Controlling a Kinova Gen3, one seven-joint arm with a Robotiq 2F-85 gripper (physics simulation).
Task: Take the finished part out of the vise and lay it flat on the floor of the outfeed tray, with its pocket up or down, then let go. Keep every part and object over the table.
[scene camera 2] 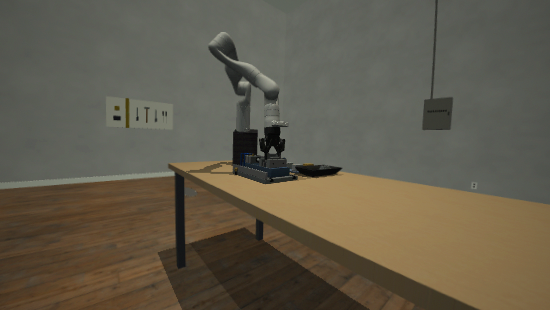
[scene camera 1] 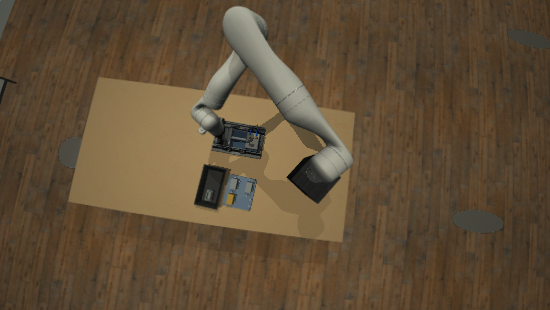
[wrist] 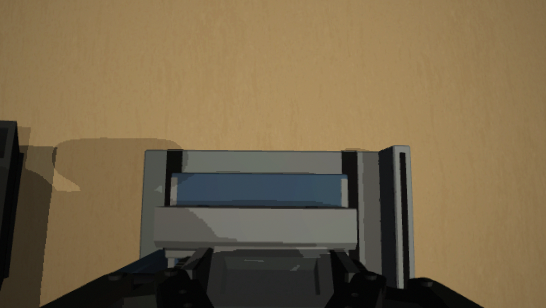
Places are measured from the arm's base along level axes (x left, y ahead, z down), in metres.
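Pixels of known places: gripper, fingertip midpoint: [wrist: 270, 267]; arm's base, link origin: [scene camera 2: 243, 130].
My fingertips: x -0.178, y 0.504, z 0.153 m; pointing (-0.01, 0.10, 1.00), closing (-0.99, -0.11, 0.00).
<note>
Ahead of a thing's pixels: the offset from my fingertips to its top centre. "spot": to the spot under its first point.
The vise @[dz -0.012, dx +0.011, dy -0.079 m] [scene camera 1: 240, 140] [scene camera 2: 277, 171] [wrist: 255, 225] has a blue body and grey jaws and stands near the table's middle. My gripper [scene camera 2: 273, 154] [wrist: 270, 267] points down over it and is shut on the finished part. That part @[dz -0.033, dx +0.001, dy -0.008 m] [wrist: 270, 282] is a grey block with its pocket up, between the fingers and next to the far jaw. Its lower edge and the near jaw are hidden in the wrist view. It sits low at the vise. The black outfeed tray [scene camera 1: 200, 186] [scene camera 2: 320, 172] [wrist: 11, 200] stands beside the vise, with a small grey piece @[dz +0.040, dx +0.356, dy +0.060 m] [scene camera 1: 209, 195] inside.
A light blue plate @[dz +0.079, dx +0.328, dy -0.114 m] [scene camera 1: 243, 202] with grey blocks and a yellow block @[dz +0.043, dx +0.368, dy -0.068 m] [scene camera 1: 230, 199] lies right beside the tray in scene camera 1. The robot's black base block [scene camera 1: 314, 189] [scene camera 2: 245, 147] stands near the table's right end. The vise's raised side rail @[spot: dz +0.037, dx -0.086, dy +0.016 m] [wrist: 402, 215] runs beside the part.
</note>
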